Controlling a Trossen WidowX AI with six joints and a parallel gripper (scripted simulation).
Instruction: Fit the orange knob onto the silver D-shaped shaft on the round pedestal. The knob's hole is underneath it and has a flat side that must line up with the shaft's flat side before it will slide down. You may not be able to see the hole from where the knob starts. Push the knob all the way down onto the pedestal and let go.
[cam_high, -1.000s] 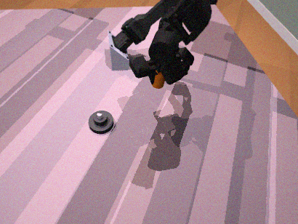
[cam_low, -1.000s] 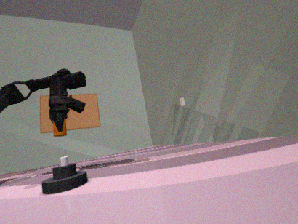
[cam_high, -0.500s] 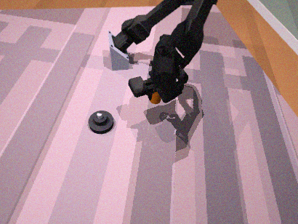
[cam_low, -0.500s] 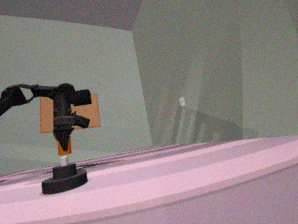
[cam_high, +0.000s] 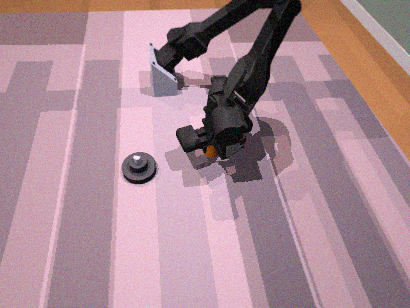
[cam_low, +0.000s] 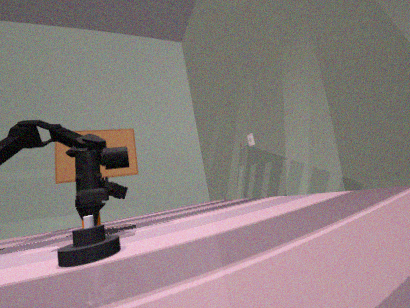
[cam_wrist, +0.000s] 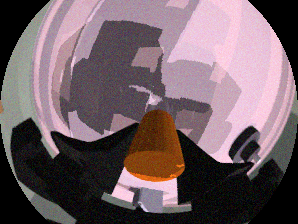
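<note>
My gripper tip is now 30 mm below the orange knob. Round my gripper tip: pedestal with silver shaft (200 mm to the right, 20 mm above, 10 mm ahead).
</note>
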